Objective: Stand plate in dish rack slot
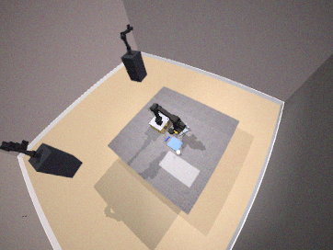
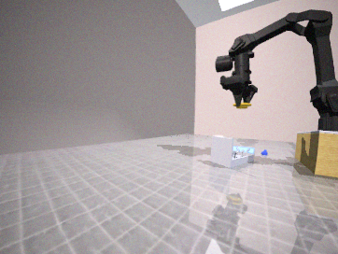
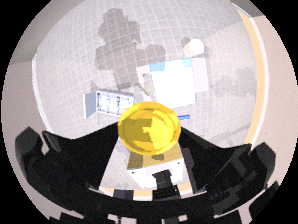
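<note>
Now: the dish rack 30 mm ahead of my gripper tip, 120 mm to the left of it and 160 mm below it. Also, from my gripper tip: plate 10 mm above; then white cup 90 mm ahead, 180 mm to the right, 160 mm below; then blue spoon 110 mm behind, 60 mm to the right, 180 mm below.
</note>
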